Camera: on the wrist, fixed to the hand. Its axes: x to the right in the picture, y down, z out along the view.
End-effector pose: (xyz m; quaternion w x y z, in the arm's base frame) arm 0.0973 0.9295 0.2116 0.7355 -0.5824 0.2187 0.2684
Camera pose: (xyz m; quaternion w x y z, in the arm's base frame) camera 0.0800 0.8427 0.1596 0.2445 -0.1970 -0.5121 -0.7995
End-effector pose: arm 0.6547 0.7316 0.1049 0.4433 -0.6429 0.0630 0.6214
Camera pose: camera 0.7064 0.6521 0.0655 0.6210 -0.0816 -0.5808 -0.5200
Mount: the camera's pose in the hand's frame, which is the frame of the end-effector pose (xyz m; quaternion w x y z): 0.0077 0.0343 -0.0965 0.0320 -0.0349 -0.0884 0.9950
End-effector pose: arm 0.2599 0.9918 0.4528 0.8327 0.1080 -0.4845 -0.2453
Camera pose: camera 0.3565 1.0116 0.4240 0.2317 -0.5294 -0.1880 0.7942
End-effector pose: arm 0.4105 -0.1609 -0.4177 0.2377 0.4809 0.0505 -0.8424
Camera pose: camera 0.4985 -0.1636 -0.4706 0.8670 -0.0171 -0.4685 0.1688
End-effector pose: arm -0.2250 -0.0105 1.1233 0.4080 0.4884 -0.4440 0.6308
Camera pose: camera -0.2835 0.0733 1.1129 0.6368 0.3846 0.5582 -0.3675
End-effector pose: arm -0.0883 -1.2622 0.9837 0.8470 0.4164 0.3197 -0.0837
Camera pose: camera -0.1138 -1.1661 0.9580 0.1532 0.2945 -0.4760 0.8144
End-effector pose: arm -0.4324 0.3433 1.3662 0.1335 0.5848 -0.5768 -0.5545
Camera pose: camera -0.3752 0.2800 1.4234 0.5254 -0.6089 -0.5928 0.0433
